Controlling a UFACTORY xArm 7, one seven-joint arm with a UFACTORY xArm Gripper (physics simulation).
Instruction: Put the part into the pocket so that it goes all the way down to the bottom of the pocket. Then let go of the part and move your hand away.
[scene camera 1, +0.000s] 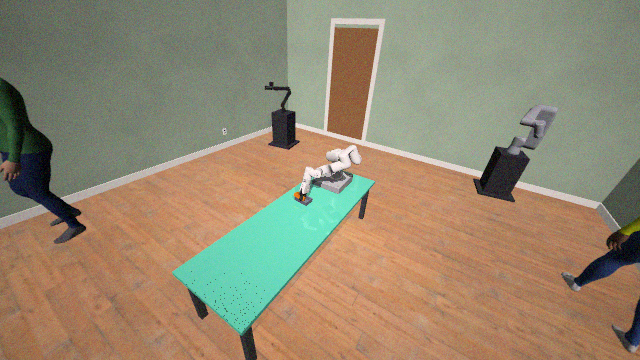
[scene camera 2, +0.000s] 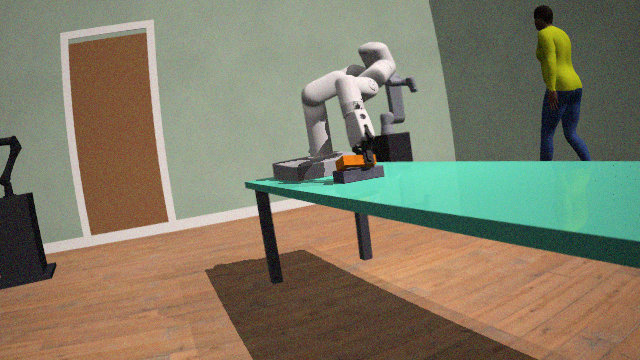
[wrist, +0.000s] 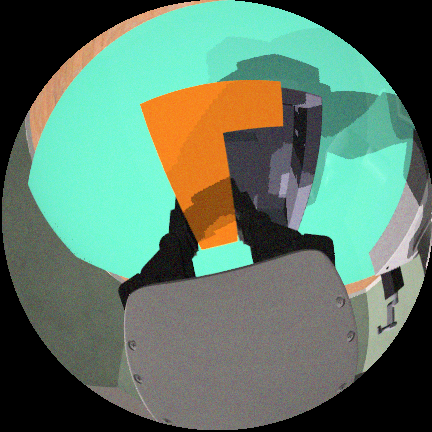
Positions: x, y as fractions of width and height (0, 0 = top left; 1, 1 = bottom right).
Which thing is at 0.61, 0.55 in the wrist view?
My gripper.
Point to my gripper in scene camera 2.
0.57, 0.46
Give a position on an orange L-shaped block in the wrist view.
0.43, 0.29
